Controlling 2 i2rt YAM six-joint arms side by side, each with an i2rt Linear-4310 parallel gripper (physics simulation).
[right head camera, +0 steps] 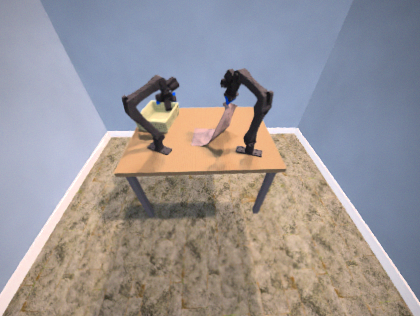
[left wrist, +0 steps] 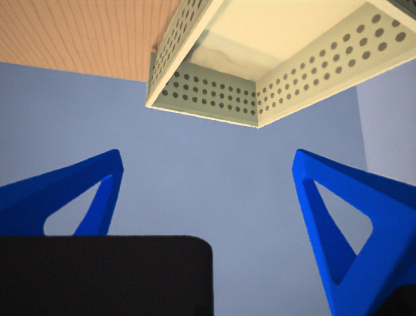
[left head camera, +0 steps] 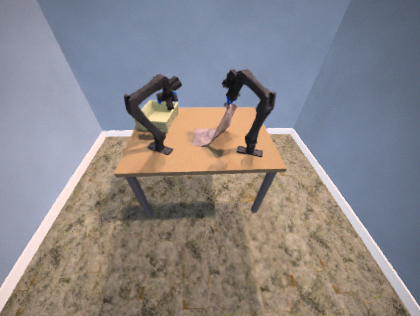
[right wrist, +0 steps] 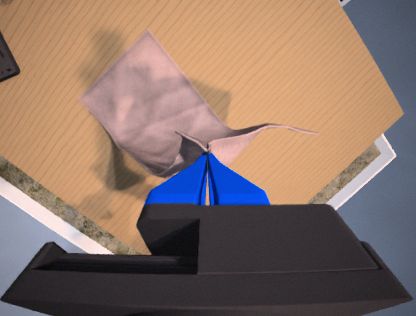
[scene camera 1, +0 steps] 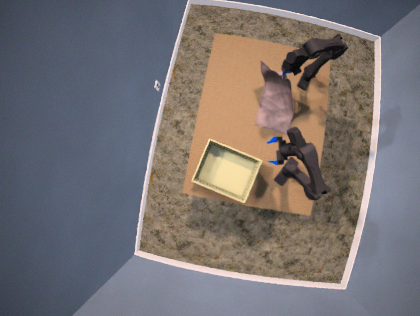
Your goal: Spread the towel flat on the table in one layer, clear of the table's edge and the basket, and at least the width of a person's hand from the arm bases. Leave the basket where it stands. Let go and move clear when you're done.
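Note:
The pink towel (left head camera: pixel 206 136) (right head camera: pixel 204 136) (scene camera 1: pixel 276 102) (right wrist: pixel 150 95) hangs by one part from my right gripper (left head camera: pixel 229 104) (right head camera: pixel 228 103) (scene camera 1: pixel 285 74) (right wrist: pixel 207 158), which is shut on it above the table. Its raised part slopes down and the other end rests on the table (left head camera: pixel 190 162) (scene camera 1: pixel 225 75) with soft wrinkles. In the right wrist view a loose flap sticks out to the right of the fingertips. My left gripper (scene camera 1: pixel 271 151) (left wrist: pixel 207 159) is open and empty, held up near the basket. The yellow basket (left head camera: pixel 159 124) (right head camera: pixel 159 124) (scene camera 1: pixel 252 178) (left wrist: pixel 210 112) stands at the table's far left in the head views.
The left arm base (left head camera: pixel 160 149) (right head camera: pixel 159 148) and the right arm base (left head camera: pixel 249 151) (right head camera: pixel 248 151) stand near the table's front edge. In scene camera 1, the left arm lies between the towel's lower end and the table's lower right corner. Blue walls surround the table.

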